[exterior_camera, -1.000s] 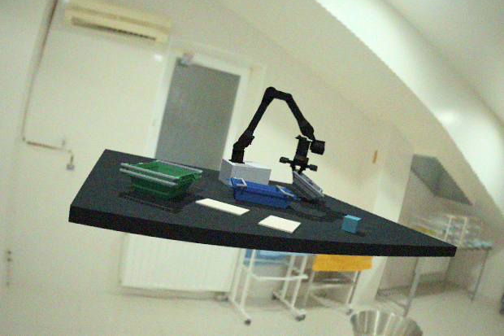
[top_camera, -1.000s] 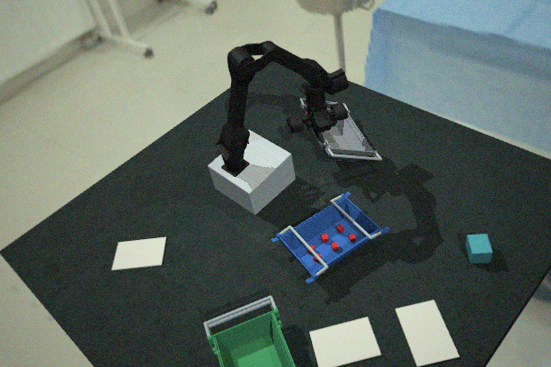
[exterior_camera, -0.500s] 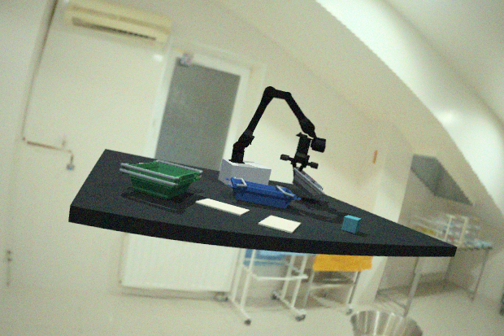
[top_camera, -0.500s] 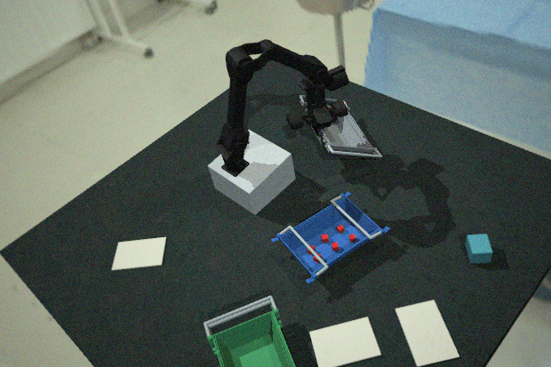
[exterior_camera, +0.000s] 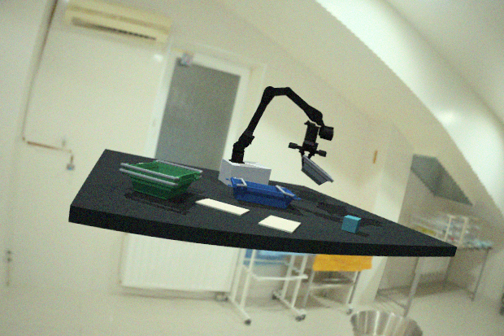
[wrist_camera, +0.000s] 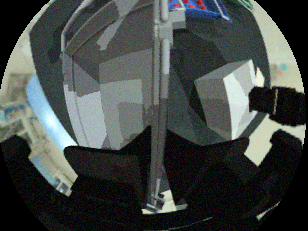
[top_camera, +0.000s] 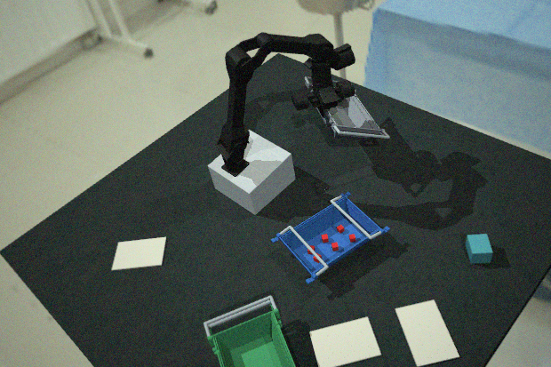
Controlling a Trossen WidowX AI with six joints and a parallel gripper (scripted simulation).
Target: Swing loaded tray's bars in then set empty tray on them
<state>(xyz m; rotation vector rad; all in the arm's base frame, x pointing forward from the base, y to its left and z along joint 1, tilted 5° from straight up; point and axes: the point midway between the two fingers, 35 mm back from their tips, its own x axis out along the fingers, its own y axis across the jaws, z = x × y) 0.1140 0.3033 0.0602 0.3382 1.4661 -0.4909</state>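
Right now my gripper tip is 40 mm short of the grey tray and 60 mm to the right of it. From my gripper tip the other things lie so: teal block: 580 mm ahead, 90 mm to the right, 130 mm below.
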